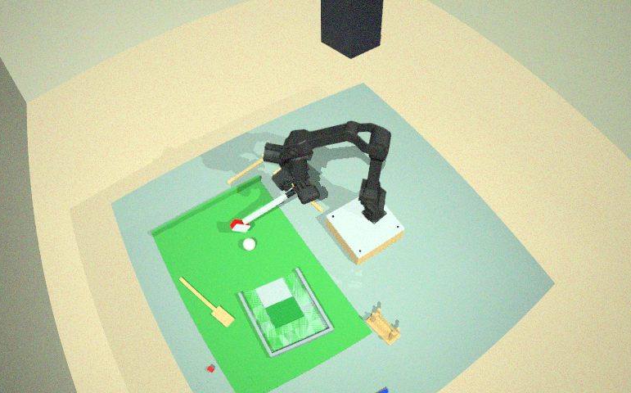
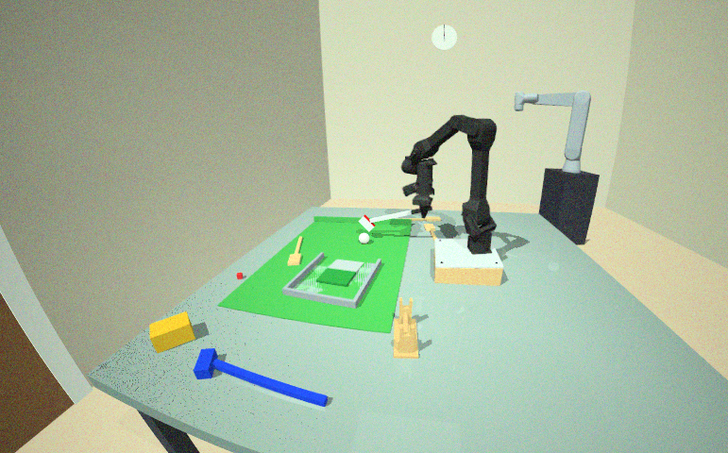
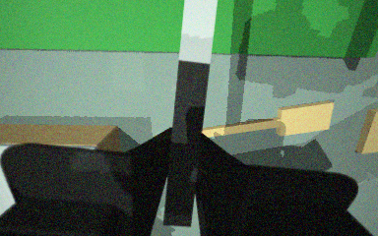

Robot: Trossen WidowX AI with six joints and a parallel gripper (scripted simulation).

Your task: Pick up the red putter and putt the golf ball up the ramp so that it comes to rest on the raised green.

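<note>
Right now the red putter is 12 cm ahead of my gripper tip and 2 cm to the right of it. The rest, counted from my gripper tip: grey frame (30 cm ahead, 29 cm to the left, 10 cm below); then white golf ball (23 cm ahead, 8 cm below); then green mat (32 cm ahead, 11 cm to the left, 10 cm below).
</note>
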